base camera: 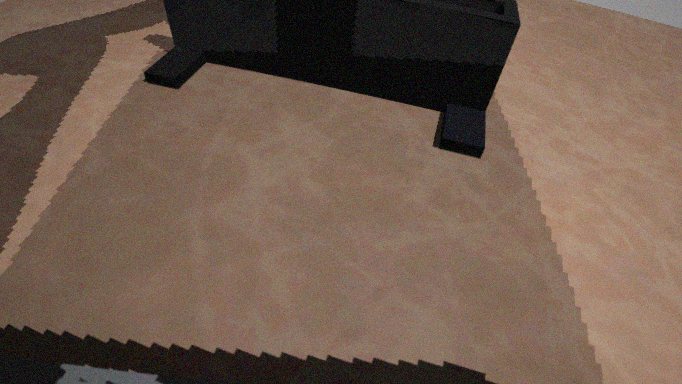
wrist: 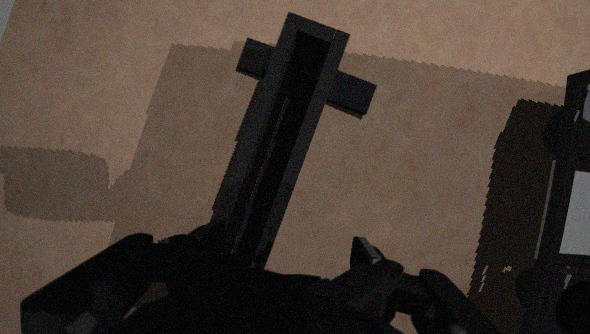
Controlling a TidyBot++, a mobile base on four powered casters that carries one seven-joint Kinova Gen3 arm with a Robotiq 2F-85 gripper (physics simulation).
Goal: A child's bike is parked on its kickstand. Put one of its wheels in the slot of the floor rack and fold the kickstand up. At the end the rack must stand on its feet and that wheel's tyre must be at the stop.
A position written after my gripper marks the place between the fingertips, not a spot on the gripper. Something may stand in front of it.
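Observation:
The wrist view gives me my gripper (wrist: 287,242), and in that same view I can see a black floor rack (wrist: 303,44). The base camera shows me the rack as well (base camera: 448,63).

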